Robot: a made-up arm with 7 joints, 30 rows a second.
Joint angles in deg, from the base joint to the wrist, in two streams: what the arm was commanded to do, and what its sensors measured. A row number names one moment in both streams.
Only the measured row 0 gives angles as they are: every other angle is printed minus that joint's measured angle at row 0.
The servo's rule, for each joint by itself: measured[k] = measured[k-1] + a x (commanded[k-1-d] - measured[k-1]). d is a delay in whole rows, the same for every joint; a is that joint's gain. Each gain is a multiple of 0.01, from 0.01 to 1. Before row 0 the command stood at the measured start. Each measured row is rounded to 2 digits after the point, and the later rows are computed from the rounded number. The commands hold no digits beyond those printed.
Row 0, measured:
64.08, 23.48, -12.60, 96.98, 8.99, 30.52, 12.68
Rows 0 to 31, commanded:
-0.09, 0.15, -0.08, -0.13, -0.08, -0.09, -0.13
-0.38, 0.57, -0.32, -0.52, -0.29, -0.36, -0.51
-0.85, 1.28, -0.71, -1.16, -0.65, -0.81, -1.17
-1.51, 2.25, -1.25, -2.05, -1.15, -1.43, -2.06
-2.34, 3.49, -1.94, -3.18, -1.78, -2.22, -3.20
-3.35, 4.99, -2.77, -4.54, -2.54, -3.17, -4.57
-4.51, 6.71, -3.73, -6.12, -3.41, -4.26, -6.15
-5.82, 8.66, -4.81, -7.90, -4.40, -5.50, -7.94
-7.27, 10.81, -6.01, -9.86, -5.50, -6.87, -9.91
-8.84, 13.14, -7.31, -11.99, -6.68, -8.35, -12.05
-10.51, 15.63, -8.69, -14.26, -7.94, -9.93, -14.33
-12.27, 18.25, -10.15, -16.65, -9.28, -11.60, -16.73
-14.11, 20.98, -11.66, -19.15, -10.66, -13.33, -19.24
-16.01, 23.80, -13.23, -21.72, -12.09, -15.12, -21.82
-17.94, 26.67, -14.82, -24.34, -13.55, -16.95, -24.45
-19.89, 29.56, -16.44, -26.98, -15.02, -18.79, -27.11
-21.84, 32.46, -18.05, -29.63, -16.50, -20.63, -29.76
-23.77, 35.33, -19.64, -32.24, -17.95, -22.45, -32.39
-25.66, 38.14, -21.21, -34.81, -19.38, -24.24, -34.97
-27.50, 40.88, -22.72, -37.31, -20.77, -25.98, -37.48
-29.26, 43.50, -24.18, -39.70, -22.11, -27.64, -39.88
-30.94, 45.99, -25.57, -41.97, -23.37, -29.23, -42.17
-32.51, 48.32, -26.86, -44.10, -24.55, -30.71, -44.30
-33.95, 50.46, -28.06, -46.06, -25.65, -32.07, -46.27
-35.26, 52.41, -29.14, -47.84, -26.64, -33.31, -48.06
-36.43, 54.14, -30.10, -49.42, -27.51, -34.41, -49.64
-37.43, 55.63, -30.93, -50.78, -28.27, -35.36, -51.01
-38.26, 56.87, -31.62, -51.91, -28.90, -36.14, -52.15
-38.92, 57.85, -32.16, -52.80, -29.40, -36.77, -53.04
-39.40, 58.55, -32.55, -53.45, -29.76, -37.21, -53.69
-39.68, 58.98, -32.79, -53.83, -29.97, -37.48, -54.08
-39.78, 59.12, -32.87, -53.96, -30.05, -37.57, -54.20
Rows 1 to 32, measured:
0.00, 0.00, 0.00, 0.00, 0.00, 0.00, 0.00
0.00, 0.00, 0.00, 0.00, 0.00, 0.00, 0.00
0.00, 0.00, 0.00, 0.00, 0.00, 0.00, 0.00
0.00, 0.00, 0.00, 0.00, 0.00, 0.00, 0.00
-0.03, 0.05, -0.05, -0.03, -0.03, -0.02, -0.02
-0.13, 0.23, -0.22, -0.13, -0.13, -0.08, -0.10
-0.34, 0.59, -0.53, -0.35, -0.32, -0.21, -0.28
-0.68, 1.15, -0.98, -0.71, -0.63, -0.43, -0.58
-1.16, 1.95, -1.58, -1.23, -1.06, -0.75, -1.03
-1.80, 2.98, -2.33, -1.93, -1.61, -1.19, -1.63
-2.59, 4.25, -3.21, -2.81, -2.28, -1.74, -2.40
-3.53, 5.75, -4.22, -3.88, -3.06, -2.42, -3.34
-4.61, 7.47, -5.35, -5.14, -3.96, -3.22, -4.46
-5.84, 9.40, -6.58, -6.58, -4.97, -4.14, -5.75
-7.19, 11.52, -7.91, -8.19, -6.07, -5.18, -7.21
-8.66, 13.81, -9.32, -9.97, -7.26, -6.34, -8.83
-10.24, 16.25, -10.79, -11.90, -8.52, -7.60, -10.60
-11.91, 18.82, -12.33, -13.96, -9.84, -8.95, -12.51
-13.66, 21.49, -13.90, -16.14, -11.21, -10.39, -14.54
-15.47, 24.23, -15.50, -18.42, -12.62, -11.90, -16.68
-17.32, 27.03, -17.11, -20.77, -14.06, -13.47, -18.90
-19.19, 29.85, -18.70, -23.18, -15.50, -15.09, -21.19
-21.07, 32.67, -20.28, -25.62, -16.94, -16.74, -23.53
-22.93, 35.46, -21.82, -28.07, -18.36, -18.40, -25.90
-24.77, 38.19, -23.31, -30.51, -19.75, -20.06, -28.28
-26.56, 40.84, -24.73, -32.92, -21.09, -21.71, -30.64
-28.29, 43.38, -26.07, -35.27, -22.37, -23.33, -32.96
-29.93, 45.79, -27.32, -37.54, -23.58, -24.90, -35.22
-31.48, 48.04, -28.47, -39.70, -24.71, -26.41, -37.40
-32.92, 50.11, -29.50, -41.74, -25.75, -27.85, -39.48
-34.23, 51.99, -30.40, -43.64, -26.68, -29.20, -41.44
-35.40, 53.65, -31.17, -45.38, -27.50, -30.45, -43.26
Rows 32 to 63, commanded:
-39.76, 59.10, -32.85, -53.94, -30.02, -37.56, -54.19
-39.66, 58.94, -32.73, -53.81, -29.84, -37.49, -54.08
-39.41, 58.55, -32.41, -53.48, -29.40, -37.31, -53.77
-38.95, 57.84, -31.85, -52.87, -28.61, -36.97, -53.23
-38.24, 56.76, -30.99, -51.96, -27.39, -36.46, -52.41
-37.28, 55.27, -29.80, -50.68, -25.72, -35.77, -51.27
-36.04, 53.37, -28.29, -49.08, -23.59, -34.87, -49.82
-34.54, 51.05, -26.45, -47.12, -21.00, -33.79, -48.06
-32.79, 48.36, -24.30, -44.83, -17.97, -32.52, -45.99
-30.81, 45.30, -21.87, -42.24, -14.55, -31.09, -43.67
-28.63, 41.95, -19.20, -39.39, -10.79, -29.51, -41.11
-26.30, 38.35, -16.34, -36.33, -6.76, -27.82, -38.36
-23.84, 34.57, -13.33, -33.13, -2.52, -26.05, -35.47
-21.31, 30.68, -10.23, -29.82, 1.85, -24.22, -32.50
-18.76, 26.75, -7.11, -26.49, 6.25, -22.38, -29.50
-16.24, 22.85, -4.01, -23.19, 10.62, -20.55, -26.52
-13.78, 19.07, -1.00, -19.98, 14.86, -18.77, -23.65
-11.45, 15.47, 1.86, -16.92, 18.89, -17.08, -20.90
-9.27, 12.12, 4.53, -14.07, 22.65, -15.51, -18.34
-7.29, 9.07, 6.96, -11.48, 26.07, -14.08, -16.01
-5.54, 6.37, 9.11, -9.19, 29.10, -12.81, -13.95
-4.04, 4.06, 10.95, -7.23, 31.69, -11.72, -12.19
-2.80, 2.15, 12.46, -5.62, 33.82, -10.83, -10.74
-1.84, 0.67, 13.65, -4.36, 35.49, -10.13, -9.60
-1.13, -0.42, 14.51, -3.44, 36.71, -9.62, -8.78
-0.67, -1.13, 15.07, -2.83, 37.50, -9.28, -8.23
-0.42, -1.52, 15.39, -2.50, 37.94, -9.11, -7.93
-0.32, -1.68, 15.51, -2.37, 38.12, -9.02, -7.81
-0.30, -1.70, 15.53, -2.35, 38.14, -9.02, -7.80
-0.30, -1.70, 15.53, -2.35, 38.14, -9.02, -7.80
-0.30, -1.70, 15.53, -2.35, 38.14, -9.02, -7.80
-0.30, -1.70, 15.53, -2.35, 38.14, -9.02, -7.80
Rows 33 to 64, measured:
-36.42, 55.08, -31.79, -46.94, -28.20, -31.59, -44.92
-37.28, 56.26, -32.27, -48.31, -28.78, -32.60, -46.41
-37.98, 57.18, -32.60, -49.47, -29.22, -33.48, -47.71
-38.50, 57.84, -32.77, -50.41, -29.53, -34.22, -48.81
-38.87, 58.27, -32.82, -51.15, -29.71, -34.82, -49.72
-39.10, 58.50, -32.76, -51.71, -29.76, -35.30, -50.46
-39.19, 58.52, -32.54, -52.08, -29.63, -35.66, -51.02
-39.12, 58.29, -32.11, -52.25, -29.25, -35.90, -51.40
-38.86, 57.77, -31.40, -52.19, -28.56, -36.00, -51.57
-38.40, 56.92, -30.39, -51.87, -27.51, -35.96, -51.52
-37.72, 55.71, -29.07, -51.28, -26.06, -35.76, -51.23
-36.80, 54.13, -27.42, -50.41, -24.19, -35.41, -50.69
-35.64, 52.17, -25.45, -49.24, -21.89, -34.89, -49.89
-34.24, 49.83, -23.19, -47.77, -19.17, -34.21, -48.83
-32.61, 47.15, -20.68, -46.01, -16.07, -33.36, -47.52
-30.78, 44.16, -17.95, -43.98, -12.63, -32.36, -45.96
-28.77, 40.90, -15.04, -41.70, -8.89, -31.22, -44.18
-26.61, 37.43, -12.01, -39.21, -4.92, -29.96, -42.19
-24.33, 33.80, -8.92, -36.54, -0.79, -28.60, -40.03
-21.98, 30.08, -5.83, -33.74, 3.43, -27.15, -37.73
-19.60, 26.34, -2.79, -30.85, 7.66, -25.64, -35.34
-17.24, 22.64, 0.14, -27.92, 11.82, -24.10, -32.89
-14.93, 19.06, 2.91, -25.01, 15.83, -22.55, -30.42
-12.71, 15.66, 5.46, -22.17, 19.62, -21.03, -27.97
-10.63, 12.50, 7.76, -19.44, 23.13, -19.55, -25.59
-8.72, 9.63, 9.77, -16.88, 26.30, -18.14, -23.31
-7.00, 7.09, 11.46, -14.52, 29.08, -16.82, -21.17
-5.50, 4.91, 12.84, -12.39, 31.45, -15.62, -19.20
-4.23, 3.10, 13.89, -10.51, 33.40, -14.54, -17.43
-3.20, 1.66, 14.63, -8.90, 34.92, -13.59, -15.87
-2.39, 0.58, 15.11, -7.56, 36.04, -12.78, -14.52
-1.79, -0.19, 15.36, -6.47, 36.81, -12.10, -13.38

